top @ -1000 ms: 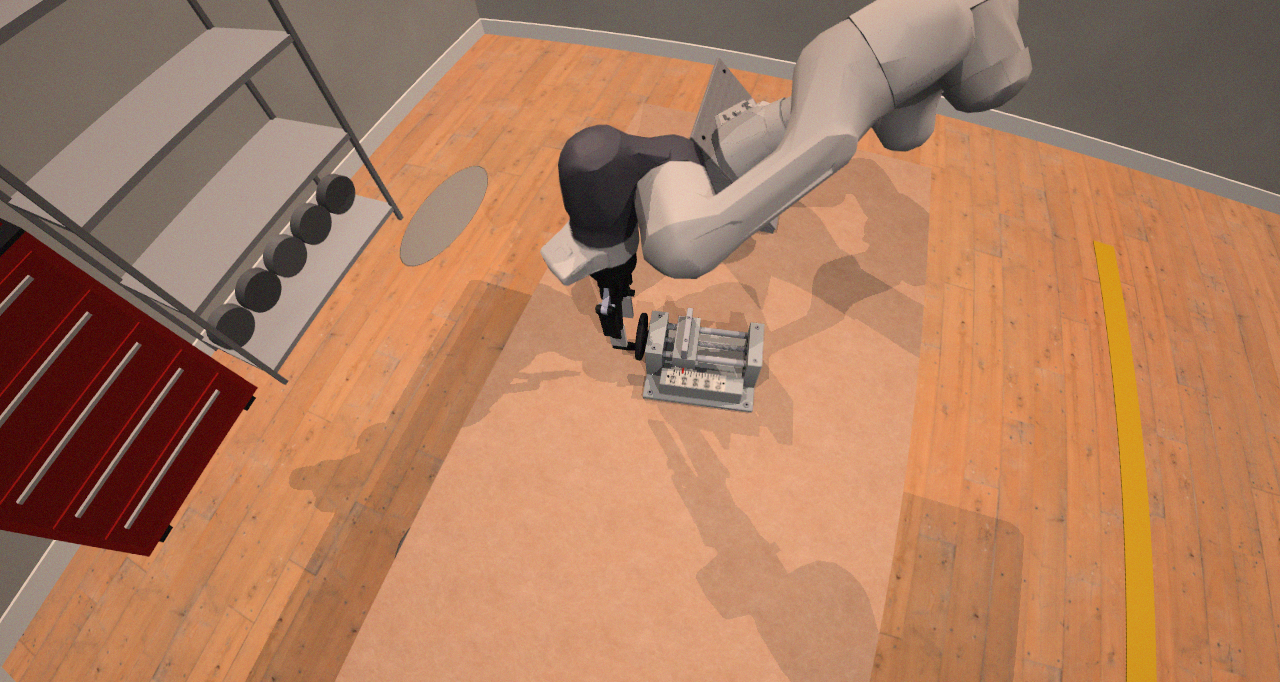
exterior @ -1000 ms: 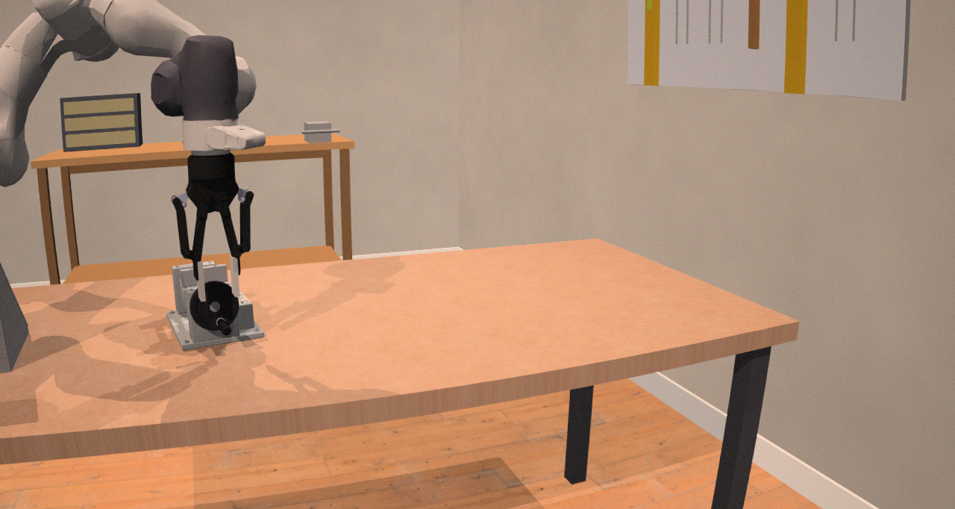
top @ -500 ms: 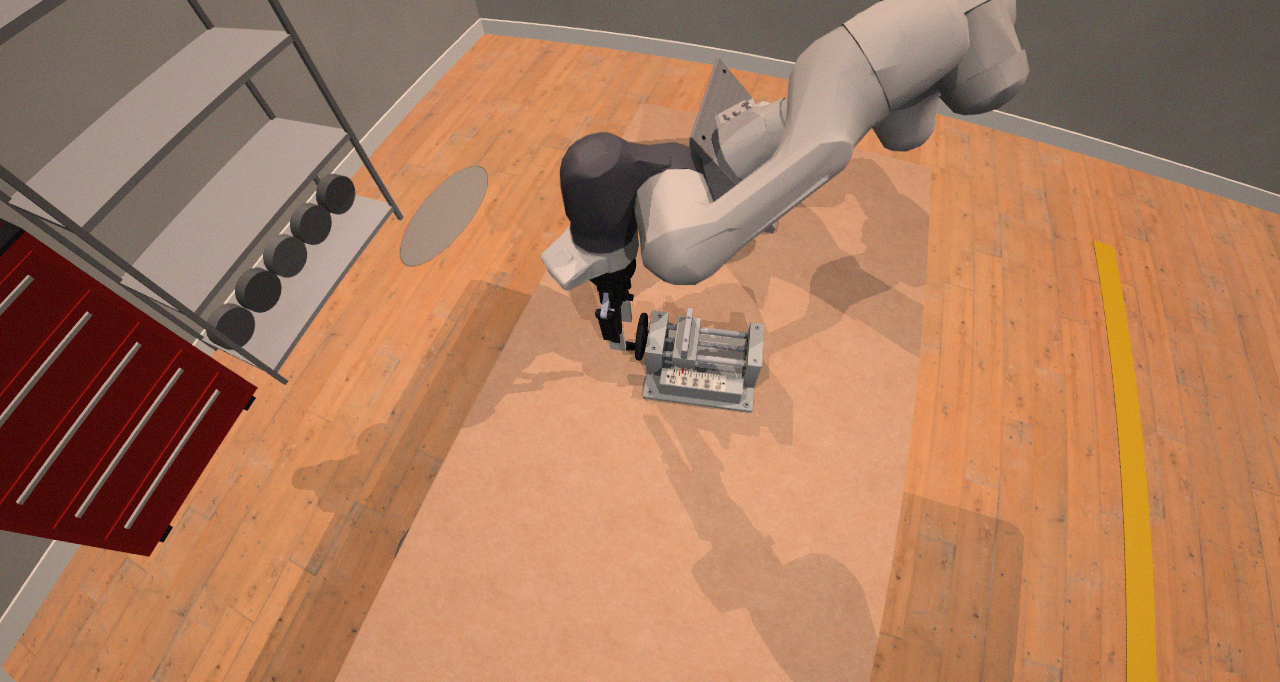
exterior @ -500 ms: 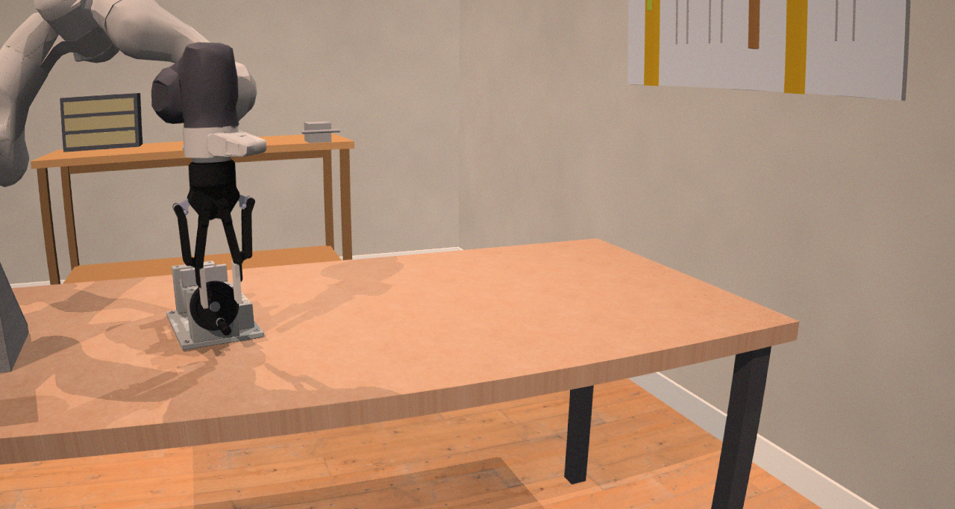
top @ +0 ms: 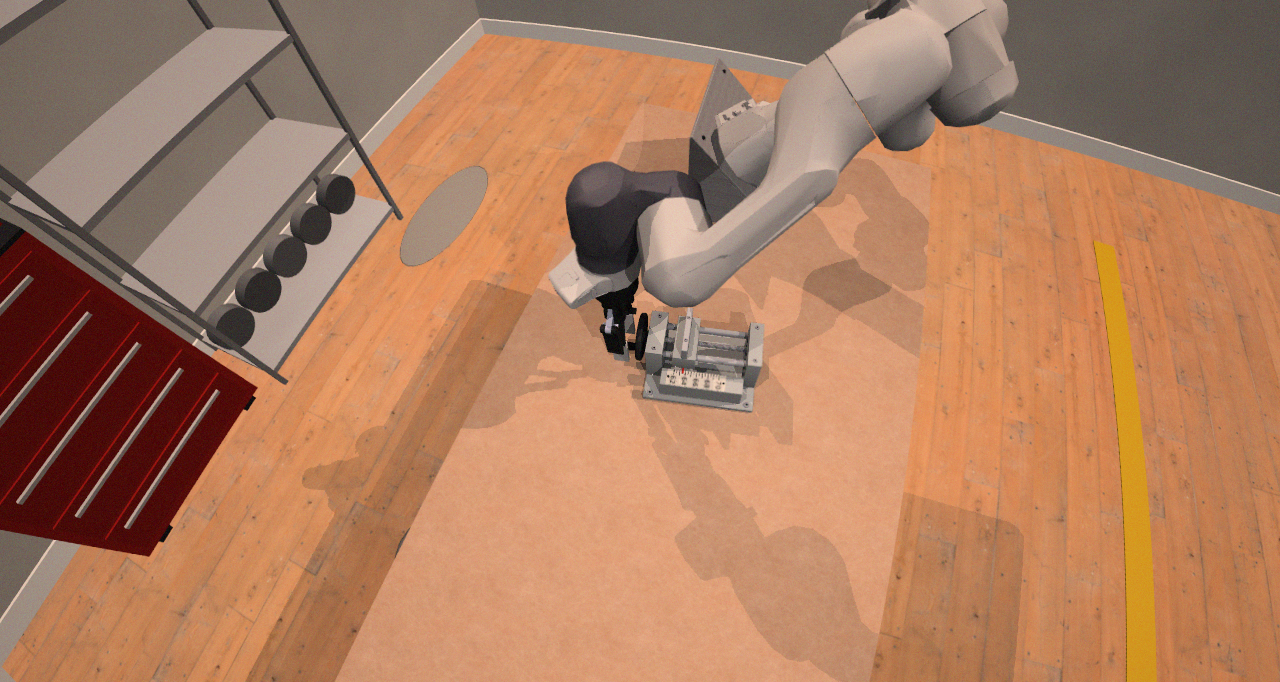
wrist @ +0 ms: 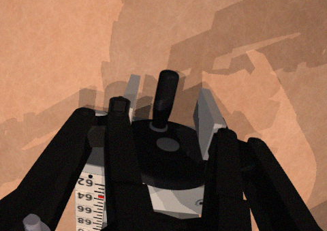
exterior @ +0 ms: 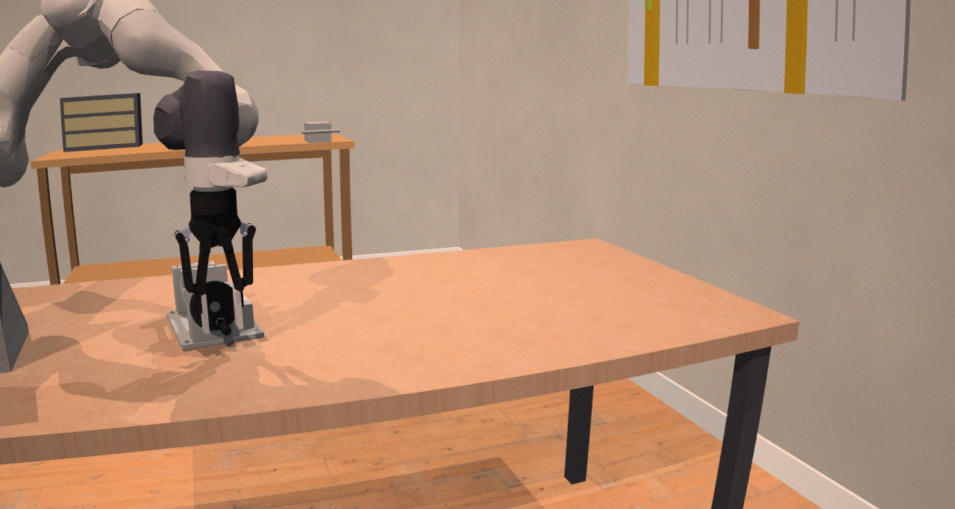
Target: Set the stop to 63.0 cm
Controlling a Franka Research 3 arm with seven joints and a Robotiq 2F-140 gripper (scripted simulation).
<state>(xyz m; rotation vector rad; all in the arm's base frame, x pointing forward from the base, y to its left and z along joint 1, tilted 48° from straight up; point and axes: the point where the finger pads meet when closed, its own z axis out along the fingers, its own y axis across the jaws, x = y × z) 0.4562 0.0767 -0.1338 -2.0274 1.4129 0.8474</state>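
My hand is 2 cm above the black handwheel and 1 cm to the right of it. The rest, counted from my hand: sliding stop 11 cm to the left, 2 cm behind, 2 cm above.
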